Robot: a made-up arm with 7 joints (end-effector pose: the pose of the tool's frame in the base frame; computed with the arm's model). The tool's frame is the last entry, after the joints.
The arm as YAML. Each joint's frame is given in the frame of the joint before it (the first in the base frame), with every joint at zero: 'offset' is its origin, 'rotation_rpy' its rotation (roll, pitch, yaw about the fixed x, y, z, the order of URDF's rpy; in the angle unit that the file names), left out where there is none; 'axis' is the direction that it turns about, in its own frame. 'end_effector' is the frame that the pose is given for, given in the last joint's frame.
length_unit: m
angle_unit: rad
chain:
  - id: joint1
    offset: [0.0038, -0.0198, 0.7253]
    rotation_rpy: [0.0, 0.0, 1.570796]
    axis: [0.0, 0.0, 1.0]
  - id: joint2
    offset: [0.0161, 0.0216, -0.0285]
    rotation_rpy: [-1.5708, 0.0, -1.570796]
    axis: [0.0, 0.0, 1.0]
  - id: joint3
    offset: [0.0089, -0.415, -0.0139]
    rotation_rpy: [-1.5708, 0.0, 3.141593]
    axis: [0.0, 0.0, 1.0]
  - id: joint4
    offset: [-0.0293, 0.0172, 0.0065]
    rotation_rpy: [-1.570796, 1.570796, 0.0]
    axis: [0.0, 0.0, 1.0]
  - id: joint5
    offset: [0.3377, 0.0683, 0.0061]
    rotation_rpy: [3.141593, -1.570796, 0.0]
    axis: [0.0, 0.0, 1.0]
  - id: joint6
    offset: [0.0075, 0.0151, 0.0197]
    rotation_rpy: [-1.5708, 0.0, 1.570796]
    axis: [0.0, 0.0, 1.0]
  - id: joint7
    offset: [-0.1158, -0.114, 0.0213]
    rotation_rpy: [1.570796, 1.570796, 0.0]
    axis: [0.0, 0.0, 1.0]
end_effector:
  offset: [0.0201, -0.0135, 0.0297]
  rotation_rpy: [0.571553, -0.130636, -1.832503]
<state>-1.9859 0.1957 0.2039 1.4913 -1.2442 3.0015 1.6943</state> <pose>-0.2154 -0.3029 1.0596 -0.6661 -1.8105 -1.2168</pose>
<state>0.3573 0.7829 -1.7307 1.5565 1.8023 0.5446 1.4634</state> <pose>0.4296 -0.4467 1.1068 0.2194 1.4113 -1.6852</pose>
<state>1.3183 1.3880 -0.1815 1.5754 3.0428 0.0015 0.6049</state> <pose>0.2308 0.3957 0.2499 -1.1214 2.1595 -0.5392</pose>
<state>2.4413 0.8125 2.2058 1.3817 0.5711 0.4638 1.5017</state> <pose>-0.3438 -0.3441 1.1876 0.5937 1.0459 -1.9948</pose>
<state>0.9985 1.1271 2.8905 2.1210 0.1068 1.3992 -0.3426</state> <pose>0.0780 0.3471 1.3989 1.3276 -1.0401 0.7751</pose>
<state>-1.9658 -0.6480 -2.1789 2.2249 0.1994 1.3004 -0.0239</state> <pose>-0.0971 0.7325 1.0938 -0.7377 -1.8619 0.8859</pose>
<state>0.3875 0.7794 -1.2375 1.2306 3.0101 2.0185 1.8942</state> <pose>0.6018 -0.2557 0.9658 0.4492 0.9756 0.5900</pose>
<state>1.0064 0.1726 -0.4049 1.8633 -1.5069 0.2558 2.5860</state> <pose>0.4617 0.3590 1.2204 -1.2573 -0.1355 -1.3892</pose>
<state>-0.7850 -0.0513 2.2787 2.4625 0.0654 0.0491 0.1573</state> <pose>0.0176 0.2351 1.6140 -0.2713 -1.1120 -1.2799</pose>
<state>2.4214 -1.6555 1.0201 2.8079 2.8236 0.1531 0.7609</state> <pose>0.6066 -0.7560 0.7657 -0.9342 1.0937 -2.2112</pose>
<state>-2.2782 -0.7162 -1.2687 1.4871 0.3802 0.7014 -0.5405</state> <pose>-0.3050 0.4897 1.1391 0.3118 -1.7544 0.8909</pose>
